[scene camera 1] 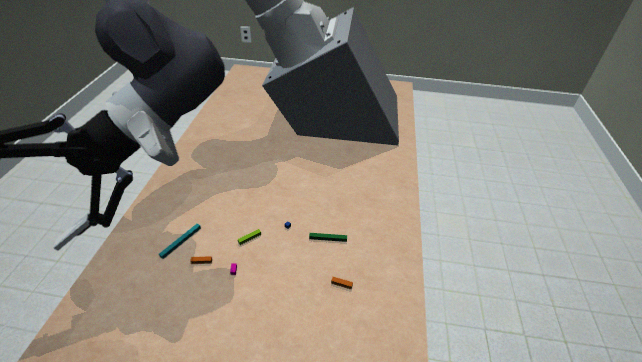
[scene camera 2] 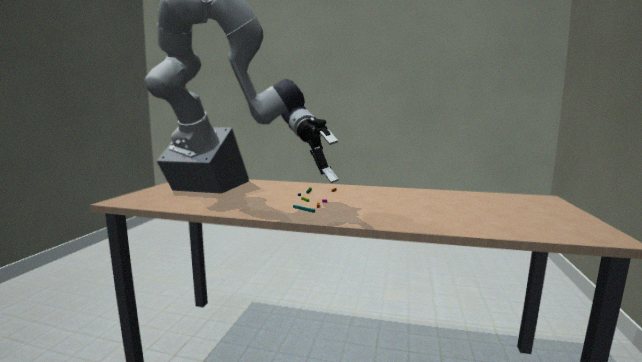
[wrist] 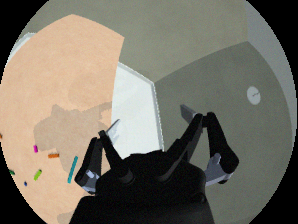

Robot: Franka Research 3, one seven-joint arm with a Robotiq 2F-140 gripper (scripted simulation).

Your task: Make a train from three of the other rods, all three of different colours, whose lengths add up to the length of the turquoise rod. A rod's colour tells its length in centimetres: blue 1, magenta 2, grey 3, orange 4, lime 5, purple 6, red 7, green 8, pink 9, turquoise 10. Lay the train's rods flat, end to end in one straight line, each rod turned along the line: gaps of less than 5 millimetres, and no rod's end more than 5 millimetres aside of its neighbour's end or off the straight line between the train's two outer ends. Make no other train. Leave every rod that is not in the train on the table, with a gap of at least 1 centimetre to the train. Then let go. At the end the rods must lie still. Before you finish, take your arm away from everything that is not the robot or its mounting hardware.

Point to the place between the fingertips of my gripper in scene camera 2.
At 334, 162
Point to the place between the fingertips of my gripper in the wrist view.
At 150, 117
